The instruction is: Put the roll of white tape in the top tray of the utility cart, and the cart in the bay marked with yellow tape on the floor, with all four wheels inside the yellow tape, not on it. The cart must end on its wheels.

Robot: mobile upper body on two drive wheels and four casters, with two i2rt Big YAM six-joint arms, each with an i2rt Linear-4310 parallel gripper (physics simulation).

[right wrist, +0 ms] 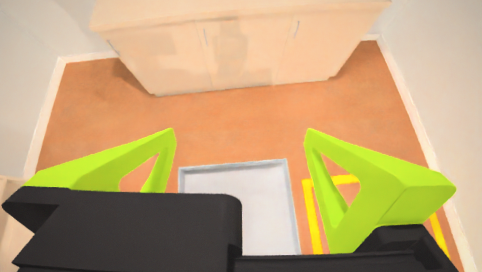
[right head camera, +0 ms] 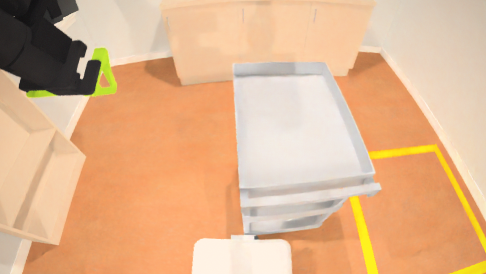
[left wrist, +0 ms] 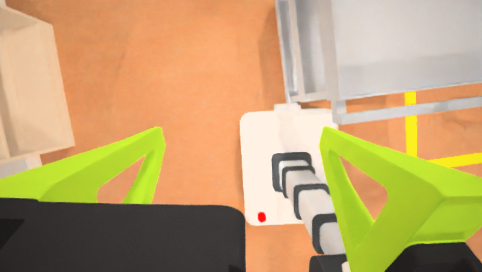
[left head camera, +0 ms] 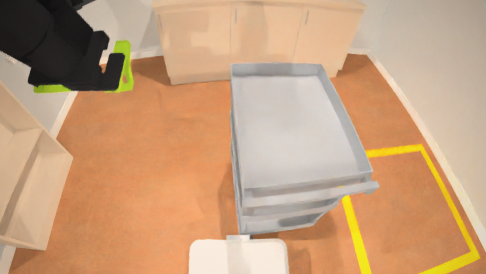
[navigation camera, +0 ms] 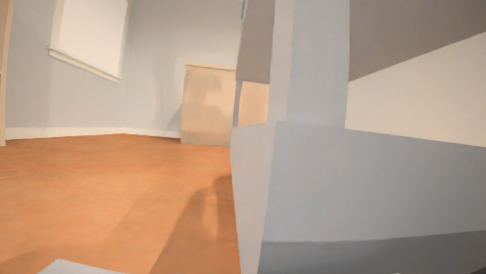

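The grey utility cart (left head camera: 280,204) (right head camera: 310,194) (left wrist: 345,50) (navigation camera: 370,185) stands upright close in front of my base, its handle side facing me. Its top tray (left head camera: 295,125) (right head camera: 295,120) (right wrist: 250,210) is bare. Its wheels are hidden. The yellow tape bay (left head camera: 356,235) (right head camera: 364,235) (left wrist: 411,135) (right wrist: 311,215) lies to the cart's right, partly covered by the cart in the head views. The roll of white tape does not show. My left gripper (left head camera: 82,91) (right head camera: 72,95) (left wrist: 241,135) is open and empty, left of the cart. My right gripper (right wrist: 240,136) is open and empty.
A beige cabinet (left head camera: 200,45) (right head camera: 210,45) (right wrist: 165,60) stands against the far wall behind the cart. A wooden shelf unit (left head camera: 59,175) (right head camera: 70,175) (left wrist: 60,90) stands at the left. My white base plate (left head camera: 239,257) (right head camera: 242,257) (left wrist: 260,140) is close to the cart. A wall runs along the bay's right side.
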